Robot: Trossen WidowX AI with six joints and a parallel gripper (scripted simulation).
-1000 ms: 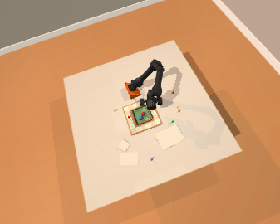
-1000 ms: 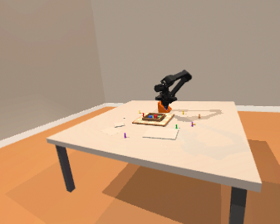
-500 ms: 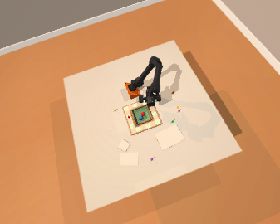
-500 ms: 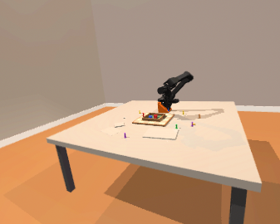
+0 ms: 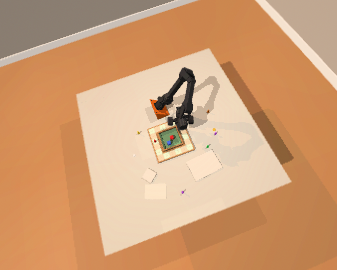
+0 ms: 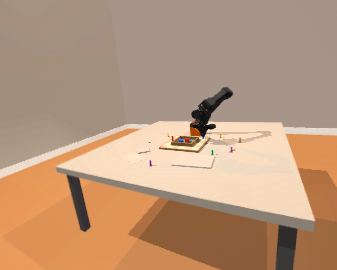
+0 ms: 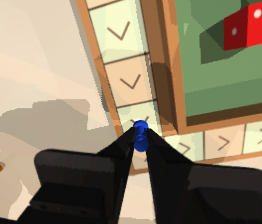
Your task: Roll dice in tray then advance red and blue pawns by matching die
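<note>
Right now the green tray is 12 cm to the right of my gripper tip, 5 cm ahead of it and 3 cm below it. Round my gripper tip: orange pawn: 25 cm to the left, 2 cm below, 1 cm behind; then blue pawn: 1 cm above; then red pawn: 23 cm to the right, 2 cm ahead, 1 cm below.
</note>
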